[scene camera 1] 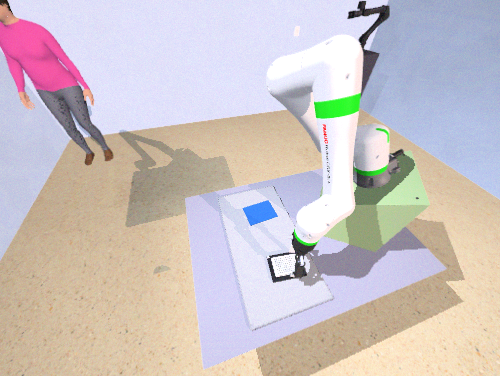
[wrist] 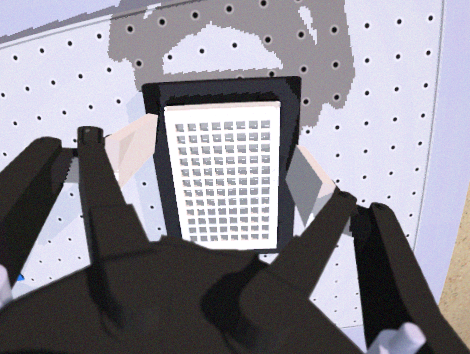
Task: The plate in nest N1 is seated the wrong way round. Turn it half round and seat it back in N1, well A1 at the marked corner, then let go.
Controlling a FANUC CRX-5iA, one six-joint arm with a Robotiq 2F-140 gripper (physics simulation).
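The white well plate (scene camera 1: pixel 283 265) (wrist: pixel 227 182) lies in the black nest (scene camera 1: pixel 274 274) (wrist: pixel 225 90), inside its rim. In the wrist view the plate's long side runs up and down the picture, and its near end is partly hidden by the gripper body. Well A1 and the marked corner cannot be made out. My gripper (scene camera 1: pixel 300 270) (wrist: pixel 224 148) is open, pointing down over the nest, with one fingertip on each long side of the plate and gaps between the pads and the plate.
The nest stands on a pale perforated board (scene camera 1: pixel 260 305) (wrist: pixel 385 130). A blue rectangle (scene camera 1: pixel 260 213) lies at the board's far end. The arm's green base block (scene camera 1: pixel 395 220) is at the right. A person in pink (scene camera 1: pixel 42 55) stands at the back left.
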